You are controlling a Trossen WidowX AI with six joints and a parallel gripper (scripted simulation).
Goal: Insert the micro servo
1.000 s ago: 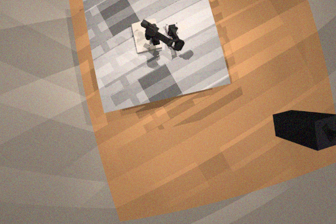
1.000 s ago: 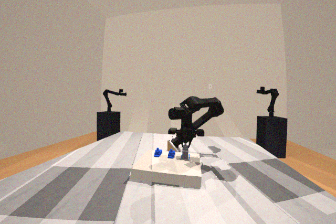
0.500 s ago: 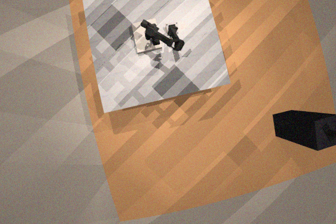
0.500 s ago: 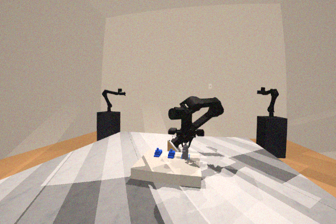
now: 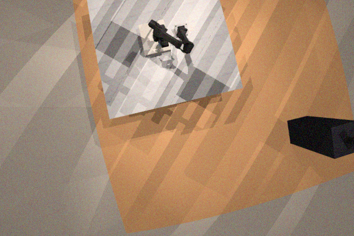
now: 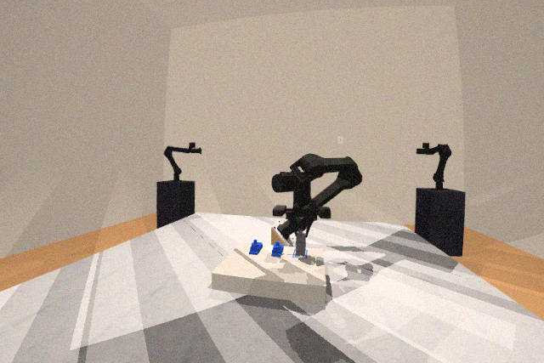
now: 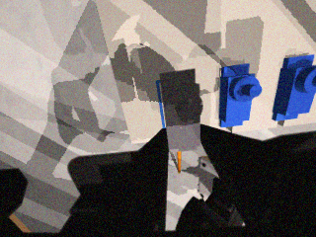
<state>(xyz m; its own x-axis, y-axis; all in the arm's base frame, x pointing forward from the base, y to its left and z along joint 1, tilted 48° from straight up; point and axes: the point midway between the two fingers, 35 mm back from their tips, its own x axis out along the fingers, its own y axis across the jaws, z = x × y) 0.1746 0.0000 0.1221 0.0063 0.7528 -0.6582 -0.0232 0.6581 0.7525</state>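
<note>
My gripper tip is 12 cm short of the cream deck, 8 cm above it and 7 cm to the left of it.
</note>
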